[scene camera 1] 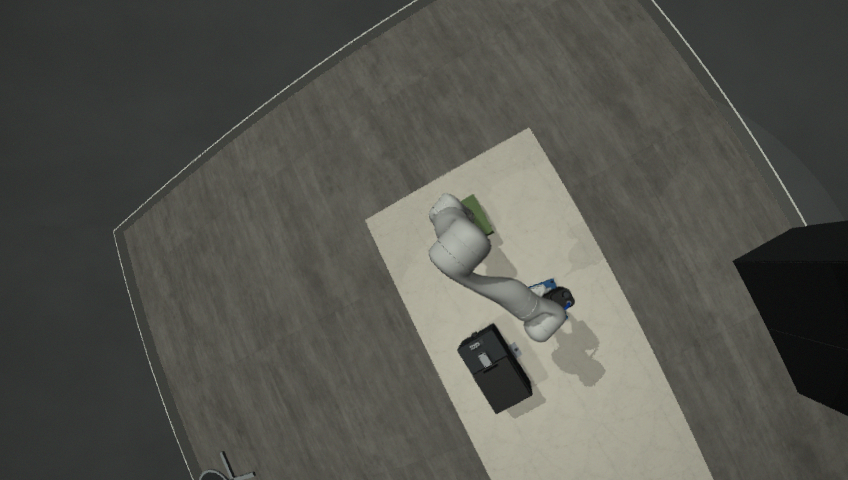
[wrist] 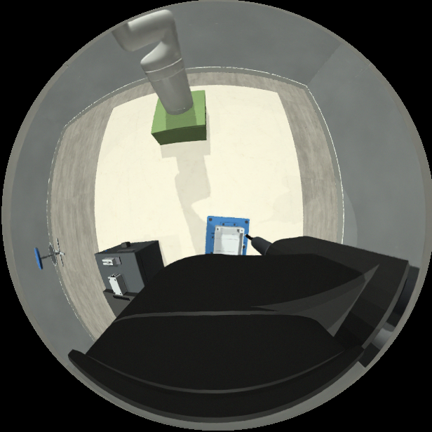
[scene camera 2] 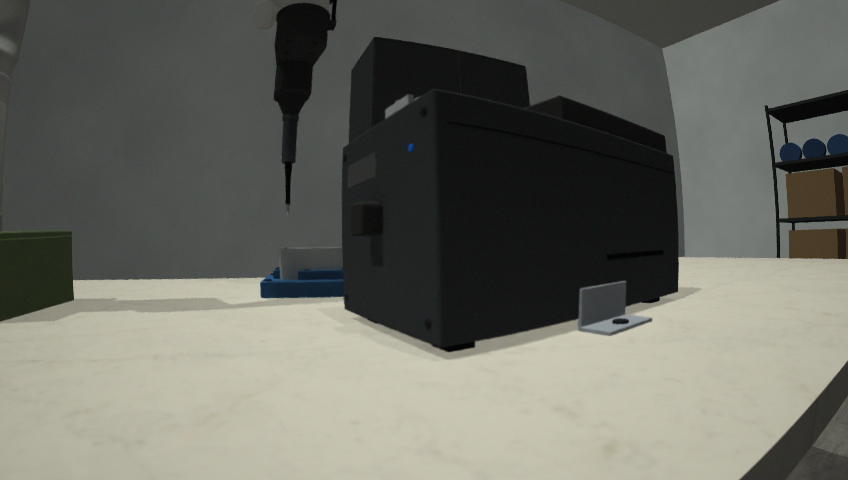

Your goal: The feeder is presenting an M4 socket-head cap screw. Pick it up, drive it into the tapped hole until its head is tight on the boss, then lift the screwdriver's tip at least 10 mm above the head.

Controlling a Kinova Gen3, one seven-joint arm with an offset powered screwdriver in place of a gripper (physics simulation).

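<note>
My screwdriver (scene camera 2: 288, 206) (wrist: 247, 236) points straight down, its tip in the air above the white housing (scene camera 2: 290, 262) (wrist: 217, 241) (scene camera 1: 537, 290). A small light-grey screw (scene camera 2: 288, 210) shows at the tip in scene camera 2. The housing sits in a blue fixture (scene camera 2: 302, 289) (wrist: 210, 235) (scene camera 1: 545, 284). In the wrist view the tip appears beside the housing's upper right corner; the tapped hole cannot be made out clearly. The black feeder (scene camera 1: 502, 383) (scene camera 2: 535, 220) (wrist: 151, 257) stands apart from the tip. In scene camera 1 the arm hides the tip and part of the fixture.
A green block (scene camera 1: 479, 215) (scene camera 2: 35, 270) (wrist: 180, 131) stands at the arm's base. A small grey angle bracket (scene camera 1: 515, 349) (scene camera 2: 602, 306) is beside the feeder. A large black box (scene camera 1: 791, 309) stands off the table, and a shelf rack (scene camera 2: 775, 196) is in the background.
</note>
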